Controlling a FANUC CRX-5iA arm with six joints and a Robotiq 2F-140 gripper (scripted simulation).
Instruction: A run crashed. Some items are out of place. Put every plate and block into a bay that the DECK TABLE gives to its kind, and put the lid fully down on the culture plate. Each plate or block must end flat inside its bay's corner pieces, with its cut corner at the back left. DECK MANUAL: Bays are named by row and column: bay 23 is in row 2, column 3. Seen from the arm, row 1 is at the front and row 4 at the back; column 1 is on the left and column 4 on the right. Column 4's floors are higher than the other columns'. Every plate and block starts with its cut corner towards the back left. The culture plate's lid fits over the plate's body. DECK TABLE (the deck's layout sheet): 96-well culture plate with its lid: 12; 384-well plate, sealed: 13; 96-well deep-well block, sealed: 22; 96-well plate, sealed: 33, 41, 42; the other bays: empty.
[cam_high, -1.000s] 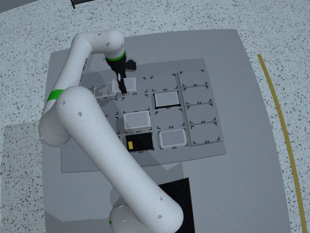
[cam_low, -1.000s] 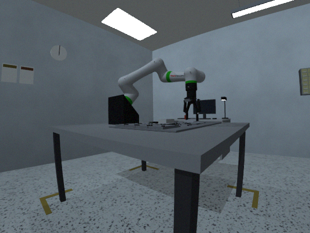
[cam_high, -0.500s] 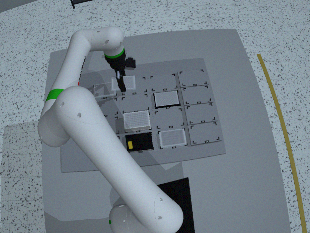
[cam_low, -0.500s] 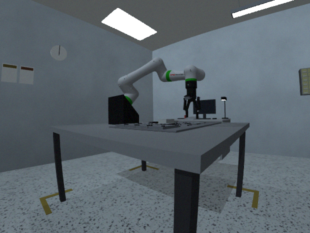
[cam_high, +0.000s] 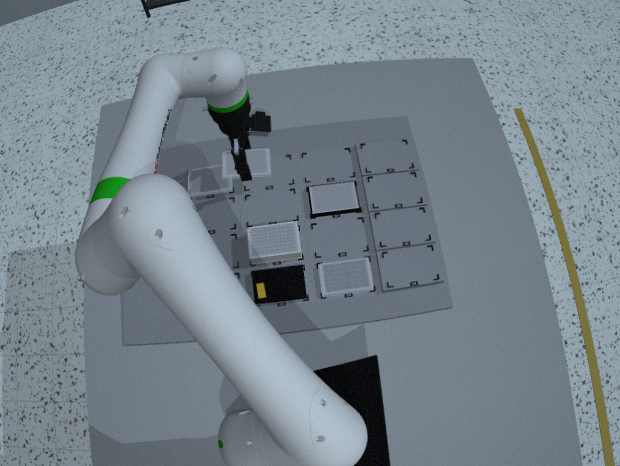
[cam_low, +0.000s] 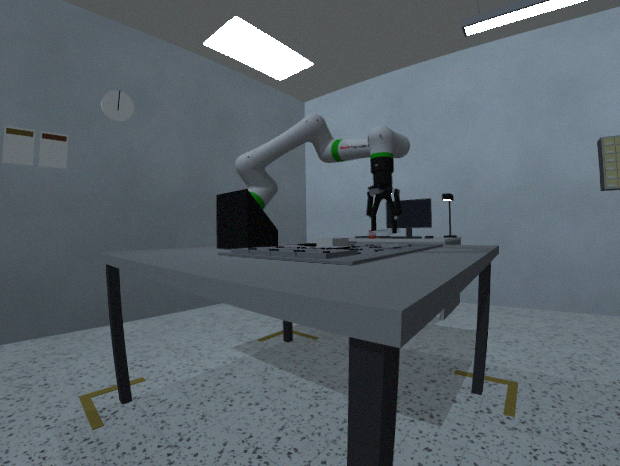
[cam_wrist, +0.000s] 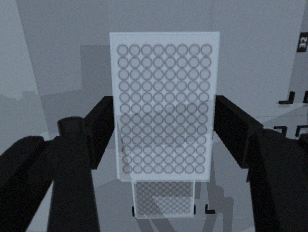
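Now: hand 11 cm to the right of the white plate, 8 cm above it and 1 cm past it. From my hand the other things lie so: 96-well plate 2 cm below; then deep-well block 21 cm behind, 8 cm to the right, 7 cm below; then dark-sided plate 23 cm to the right, 8 cm below, 8 cm behind.
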